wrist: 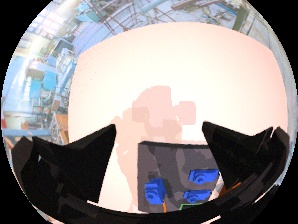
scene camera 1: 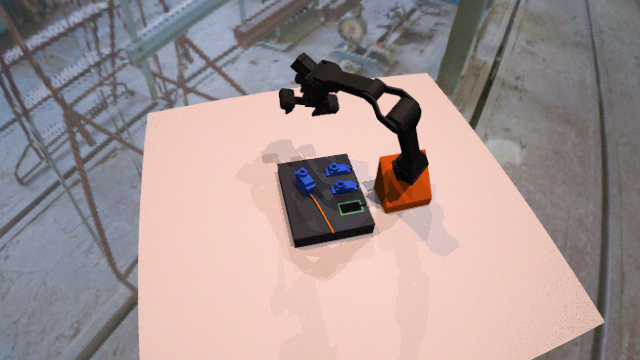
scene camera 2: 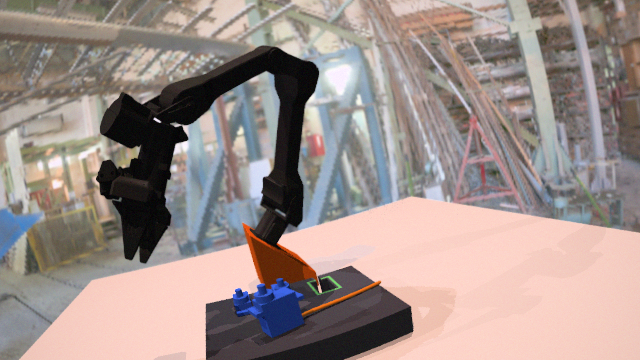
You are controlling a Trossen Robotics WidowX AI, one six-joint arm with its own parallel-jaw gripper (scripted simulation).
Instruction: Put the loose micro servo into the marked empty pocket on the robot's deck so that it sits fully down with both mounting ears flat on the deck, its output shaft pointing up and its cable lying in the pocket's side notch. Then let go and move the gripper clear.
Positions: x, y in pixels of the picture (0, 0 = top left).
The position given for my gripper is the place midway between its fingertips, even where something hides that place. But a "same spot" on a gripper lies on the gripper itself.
Scene:
my gripper: wrist 161, 127; scene camera 1; scene camera 2
same spot on my gripper: (scene camera 1: 321, 111) = (scene camera 2: 157, 230)
same spot on dark deck: (scene camera 1: 307, 224) = (scene camera 2: 371, 306)

